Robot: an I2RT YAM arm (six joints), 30 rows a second.
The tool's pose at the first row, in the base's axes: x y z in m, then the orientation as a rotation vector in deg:
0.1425, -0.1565, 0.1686, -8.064, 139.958, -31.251
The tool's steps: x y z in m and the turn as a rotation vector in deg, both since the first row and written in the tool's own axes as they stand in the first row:
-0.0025, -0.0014, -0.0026, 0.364, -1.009, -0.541
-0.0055, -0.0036, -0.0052, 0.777, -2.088, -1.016
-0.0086, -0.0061, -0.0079, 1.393, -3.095, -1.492
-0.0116, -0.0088, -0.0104, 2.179, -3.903, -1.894
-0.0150, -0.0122, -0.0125, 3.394, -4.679, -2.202
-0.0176, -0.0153, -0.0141, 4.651, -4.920, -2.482
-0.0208, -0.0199, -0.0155, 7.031, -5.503, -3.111
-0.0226, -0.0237, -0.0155, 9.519, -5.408, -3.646
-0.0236, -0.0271, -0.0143, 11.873, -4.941, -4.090
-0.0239, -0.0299, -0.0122, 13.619, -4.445, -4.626
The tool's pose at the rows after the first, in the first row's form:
0.1429, -0.1563, 0.1724, -8.818, 138.895, -31.731
0.1437, -0.1567, 0.1769, -9.481, 137.742, -32.221
0.1445, -0.1573, 0.1816, -10.039, 136.592, -32.962
0.1453, -0.1582, 0.1862, -10.389, 135.573, -33.907
0.1466, -0.1598, 0.1910, -10.440, 134.437, -35.319
0.1477, -0.1615, 0.1949, -10.318, 133.792, -36.874
0.1492, -0.1644, 0.1996, -10.233, 132.414, -39.812
0.1506, -0.1675, 0.2022, -9.835, 131.596, -42.975
0.1520, -0.1708, 0.2033, -9.295, 131.130, -46.024
0.1534, -0.1740, 0.2031, -9.106, 130.894, -48.413

